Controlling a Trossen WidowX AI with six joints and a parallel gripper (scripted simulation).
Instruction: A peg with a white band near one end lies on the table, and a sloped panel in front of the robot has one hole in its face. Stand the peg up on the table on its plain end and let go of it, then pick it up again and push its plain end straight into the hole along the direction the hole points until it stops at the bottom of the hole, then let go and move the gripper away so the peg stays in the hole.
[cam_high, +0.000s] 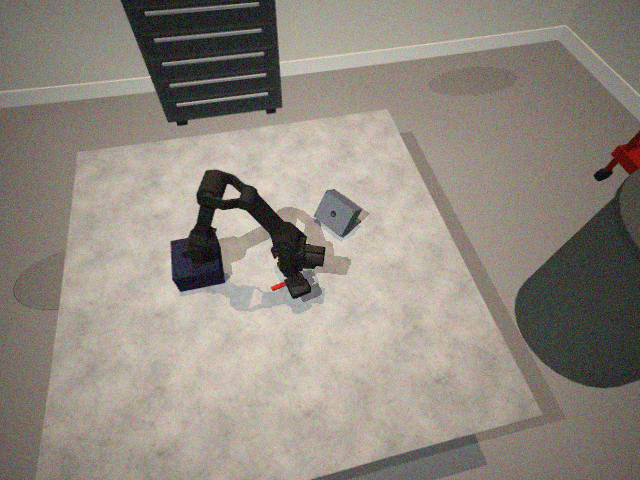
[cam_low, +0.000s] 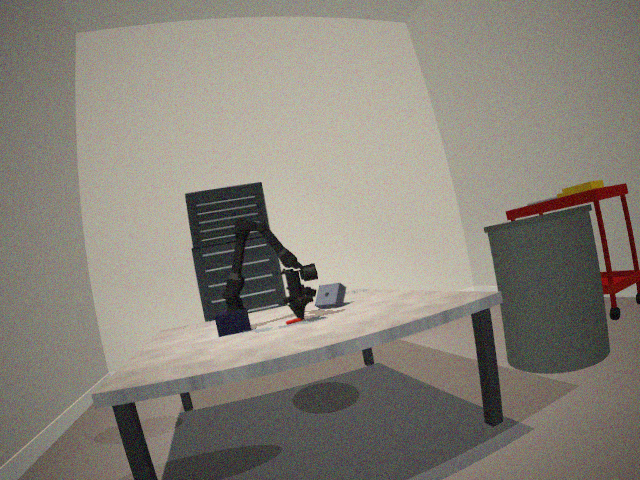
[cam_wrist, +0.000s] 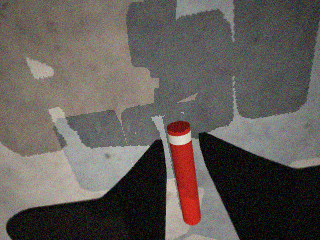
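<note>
Right now my gripper tip is 1 cm past the red peg. Also, from my gripper tip: grey sloped panel 22 cm ahead, 19 cm to the left, 5 cm above.
</note>
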